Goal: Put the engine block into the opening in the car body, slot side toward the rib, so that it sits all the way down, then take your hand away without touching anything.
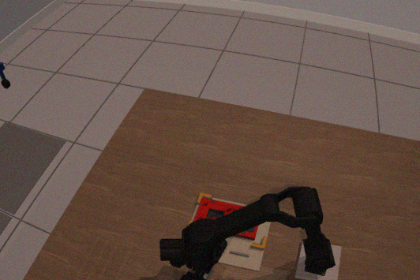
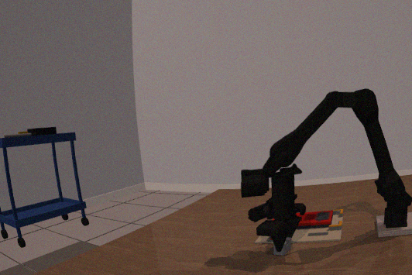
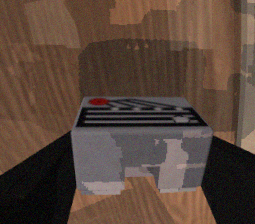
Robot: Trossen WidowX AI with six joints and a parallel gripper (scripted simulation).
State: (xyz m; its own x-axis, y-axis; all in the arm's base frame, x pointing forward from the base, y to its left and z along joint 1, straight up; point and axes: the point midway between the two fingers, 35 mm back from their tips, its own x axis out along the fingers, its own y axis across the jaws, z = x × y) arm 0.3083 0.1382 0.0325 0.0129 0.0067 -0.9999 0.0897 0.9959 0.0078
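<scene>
The engine block lies 10 mm above my gripper tip.
</scene>
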